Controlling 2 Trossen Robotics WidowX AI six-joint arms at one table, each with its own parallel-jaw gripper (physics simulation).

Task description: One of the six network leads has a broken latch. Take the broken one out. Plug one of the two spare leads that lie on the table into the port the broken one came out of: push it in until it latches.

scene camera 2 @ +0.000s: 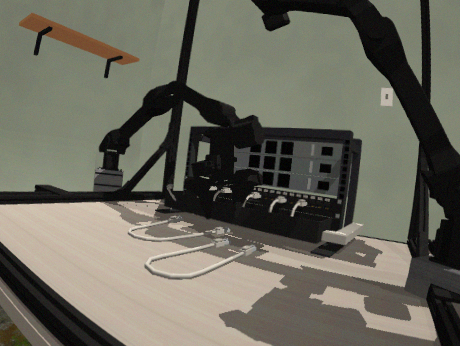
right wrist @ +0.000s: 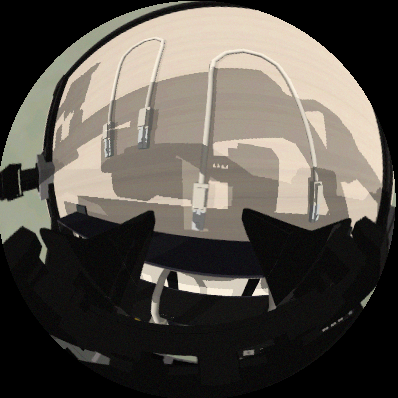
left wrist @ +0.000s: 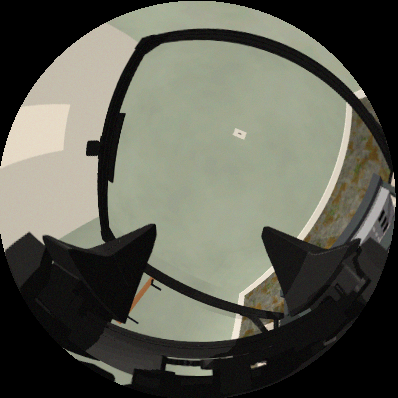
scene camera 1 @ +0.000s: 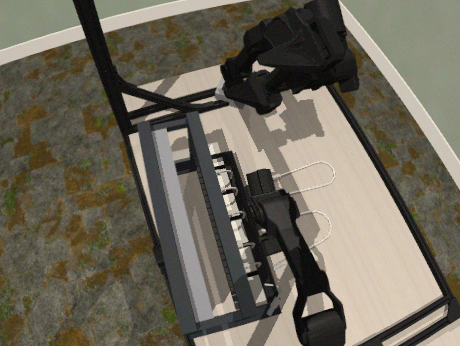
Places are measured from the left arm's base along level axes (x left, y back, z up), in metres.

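Pixels of known places: left gripper, fingertip midpoint: (left wrist: pixel 211 231) (scene camera 1: pixel 240 78); right gripper, fingertip midpoint: (scene camera 2: pixel 221 218) (right wrist: pixel 198 214); left arm's base, link origin: (scene camera 2: pixel 457 264) (right wrist: pixel 36 176) (scene camera 1: pixel 233 85); right arm's base, link origin: (scene camera 2: pixel 110 169).
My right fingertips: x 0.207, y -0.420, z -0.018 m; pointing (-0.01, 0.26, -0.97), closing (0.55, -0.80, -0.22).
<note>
Ahead of a thing's pixels: the offset from my right fingertips to its top centre. "*": to the spot under its first point. Level surfaces: height alone.
Network leads (scene camera 2: pixel 254 195) (scene camera 1: pixel 231 191) are plugged into the dark port row low on the rack; the right gripper hides part of the row in scene camera 2. I cannot tell which latch is broken. One spare lead @(* dx +0.184, dy +0.222, dz -0.027 m) (scene camera 1: pixel 334 174) (scene camera 2: pixel 150 265) (right wrist: pixel 120 65) and another spare lead (scene camera 1: pixel 330 225) (scene camera 2: pixel 132 232) (right wrist: pixel 211 100) lie looped on the table. My right gripper (right wrist: pixel 198 214) is open in front of the ports; a plugged lead's white cord @(* dx -0.058, dy -0.011, dz +0.047 m) (right wrist: pixel 156 300) shows between its fingers, beside the picture-left finger. My left gripper (left wrist: pixel 211 231) is open and empty, raised high, facing the wall.
The rack @(dx -0.122, dy -0.081, dz +0.230 m) (scene camera 1: pixel 161 225) (scene camera 2: pixel 320 134) stands at the table's far side in scene camera 2. A white tray (scene camera 2: pixel 345 232) is by the rack's picture-right end, with a dark pad @(* dx -0.187, dy +0.154, dz -0.028 m) (scene camera 2: pixel 327 248) beside it. A black post (scene camera 2: pixel 184 55) rises behind the right arm. Shadows cross the table @(dz -0.032 m) (scene camera 2: pixel 75 250).
</note>
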